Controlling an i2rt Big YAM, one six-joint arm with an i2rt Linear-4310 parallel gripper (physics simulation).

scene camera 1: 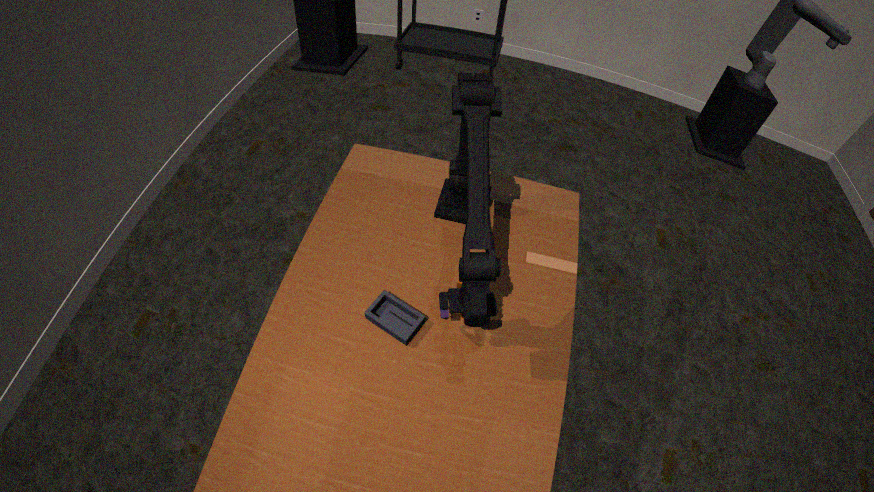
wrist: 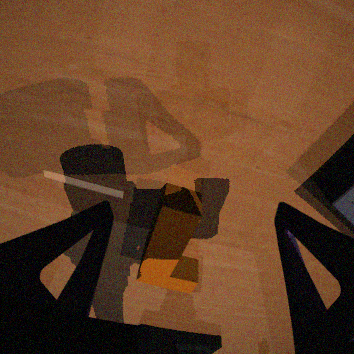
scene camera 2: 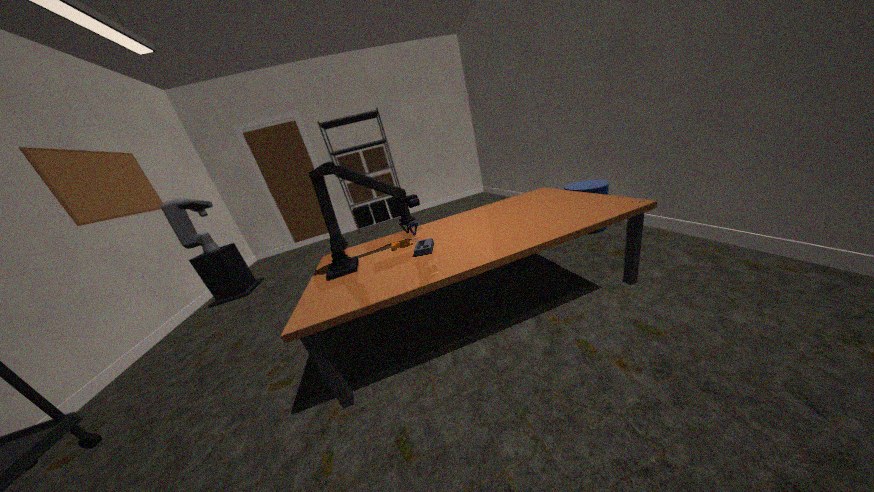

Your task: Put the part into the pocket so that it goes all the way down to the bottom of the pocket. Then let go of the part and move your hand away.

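Seen in the pictures: gripper, fingertip midpoint: [scene camera 1: 463,316] [wrist: 191,210] [scene camera 2: 411,234]; arm's base at its link origin: [scene camera 1: 463,200] [scene camera 2: 343,265].
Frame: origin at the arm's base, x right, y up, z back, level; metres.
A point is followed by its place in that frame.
The orange part [wrist: 172,232] @(x -0.093, y 0.002, z -0.373 m) [scene camera 2: 400,244] @(x -0.079, y -0.012, z -0.339 m) is an elongated block with a stepped end, lying on the table. In the wrist view it is mostly in shadow, with its near end bright. In scene camera 1 the arm hides nearly all of it. My gripper [wrist: 191,210] @(x -0.092, y 0.027, z -0.421 m) [scene camera 2: 410,232] @(x -0.092, y 0.027, z -0.421 m) is open and empty, above the table. In the wrist view the part shows between the fingers, nearer the left one. The dark grey pocket block [scene camera 1: 386,328] @(x 0.097, y 0.002, z -0.502 m) [scene camera 2: 422,252] @(x 0.153, y -0.012, z -0.434 m) [wrist: 342,172] @(x 0.014, y -0.009, z -0.459 m) sits beside the part, and its recess holds no part. In the wrist view its corner shows at the right edge.
The wooden table [scene camera 1: 342,391] @(x 0.158, y -0.028, z -0.701 m) [scene camera 2: 519,213] @(x -0.009, y -0.028, z -1.112 m) carries the arm's base [scene camera 1: 450,201] @(x 0.038, y 0.013, z -0.031 m) [scene camera 2: 342,267] @(x 0.058, y 0.010, z -0.009 m) at one end. A pale strip [scene camera 1: 551,262] [wrist: 82,184] lies across the table beside the arm. Another robot on a pedestal [scene camera 1: 735,116] and a cart [scene camera 1: 449,42] stand off the table.
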